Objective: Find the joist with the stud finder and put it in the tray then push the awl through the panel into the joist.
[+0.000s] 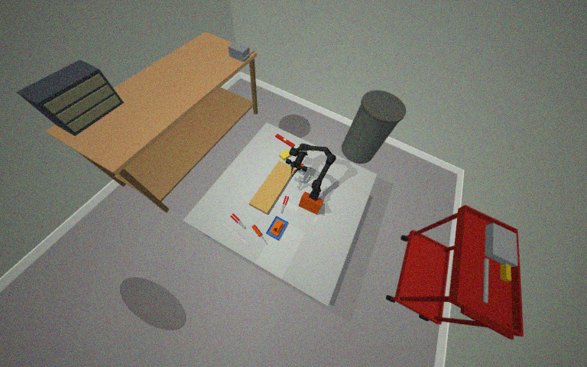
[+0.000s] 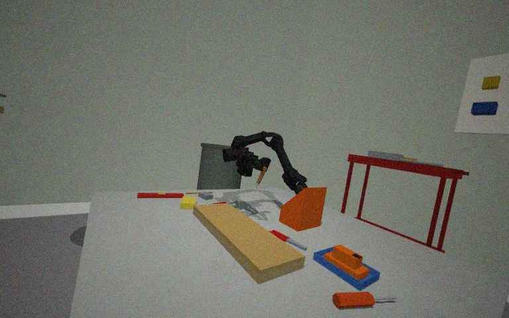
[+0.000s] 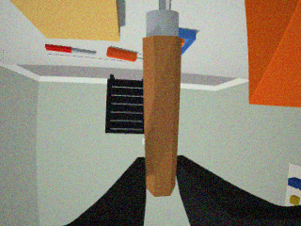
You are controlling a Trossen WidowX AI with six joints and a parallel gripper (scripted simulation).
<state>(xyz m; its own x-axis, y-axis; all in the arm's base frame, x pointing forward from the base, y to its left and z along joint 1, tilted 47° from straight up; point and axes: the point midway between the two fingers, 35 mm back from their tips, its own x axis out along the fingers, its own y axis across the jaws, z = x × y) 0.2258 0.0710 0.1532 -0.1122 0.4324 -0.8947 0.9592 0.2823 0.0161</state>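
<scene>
Now: the awl 1 cm ahead of my gripper tip, 2 cm to the right of it and 6 cm below it. Also, from my gripper tip: orange stud finder: 13 cm behind, 39 cm to the left, 20 cm below; yellow block: 24 cm ahead, 29 cm to the right, 24 cm below; blue tray: 12 cm behind, 37 cm to the left, 24 cm below.
</scene>
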